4 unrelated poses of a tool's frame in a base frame.
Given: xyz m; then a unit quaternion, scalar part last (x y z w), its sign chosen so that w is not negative.
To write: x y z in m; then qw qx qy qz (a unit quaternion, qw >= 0). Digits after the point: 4 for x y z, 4 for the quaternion.
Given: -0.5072, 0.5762, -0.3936, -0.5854, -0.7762, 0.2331, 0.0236
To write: -0.5072, 0.5762, -0.3936, 0.0236, -0.5854, -0.7762, 0.2331
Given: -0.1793, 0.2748, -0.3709, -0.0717, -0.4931, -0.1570, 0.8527
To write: -0.1793, 0.2748, -0.3709, 0.8527, -0.0717, -0.4931, -0.1570
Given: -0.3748, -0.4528, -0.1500, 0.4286, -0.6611, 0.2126, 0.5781
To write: -0.3748, -0.4528, -0.1500, 0.5781, 0.4286, -0.6611, 0.2126
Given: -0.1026, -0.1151, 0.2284, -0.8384, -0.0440, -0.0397, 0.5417
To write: -0.1026, -0.1151, 0.2284, 0.5417, -0.8384, -0.0440, -0.0397
